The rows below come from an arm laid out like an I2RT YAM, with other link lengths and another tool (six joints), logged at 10 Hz.
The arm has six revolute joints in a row. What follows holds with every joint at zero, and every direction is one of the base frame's. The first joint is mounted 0.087 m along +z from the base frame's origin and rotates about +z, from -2.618 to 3.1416 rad. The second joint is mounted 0.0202 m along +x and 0.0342 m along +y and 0.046 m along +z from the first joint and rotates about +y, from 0 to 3.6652 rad. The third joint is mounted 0.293 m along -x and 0.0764 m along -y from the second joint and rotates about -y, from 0 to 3.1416 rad. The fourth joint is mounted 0.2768 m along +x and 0.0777 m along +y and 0.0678 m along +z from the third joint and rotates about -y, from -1.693 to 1.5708 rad. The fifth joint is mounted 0.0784 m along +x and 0.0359 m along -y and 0.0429 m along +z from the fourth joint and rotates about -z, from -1.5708 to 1.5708 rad. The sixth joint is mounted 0.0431 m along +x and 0.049 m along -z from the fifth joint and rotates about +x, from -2.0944 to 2.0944 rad. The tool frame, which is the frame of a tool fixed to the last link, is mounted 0.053 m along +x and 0.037 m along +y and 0.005 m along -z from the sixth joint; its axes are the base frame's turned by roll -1.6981, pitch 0.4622 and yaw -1.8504 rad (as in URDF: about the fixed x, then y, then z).
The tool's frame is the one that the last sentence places.
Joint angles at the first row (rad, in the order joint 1, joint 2, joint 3, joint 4, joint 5, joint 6):
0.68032 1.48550 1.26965 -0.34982 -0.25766 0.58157
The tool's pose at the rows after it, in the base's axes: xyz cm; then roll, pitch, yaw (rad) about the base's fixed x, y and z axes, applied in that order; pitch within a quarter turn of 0, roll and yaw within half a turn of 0:
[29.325 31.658 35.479 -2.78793 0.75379 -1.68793]
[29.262 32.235 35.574 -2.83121 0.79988 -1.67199]
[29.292 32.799 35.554 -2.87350 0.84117 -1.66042]
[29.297 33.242 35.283 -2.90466 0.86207 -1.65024]
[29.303 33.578 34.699 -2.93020 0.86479 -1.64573]
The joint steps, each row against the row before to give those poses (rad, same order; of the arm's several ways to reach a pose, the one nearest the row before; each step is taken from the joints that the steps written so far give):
-0.00077 0.01970 0.00566 0.03134 -0.06902 0.02287
-0.00003 0.01696 -0.00041 0.03695 -0.06765 0.02450
0.00010 0.01994 0.00006 0.03817 -0.06148 0.02421
0.00139 0.01796 -0.00043 0.02317 -0.04241 0.01115
0.00191 0.01658 -0.00285 0.00978 -0.02575 0.00107

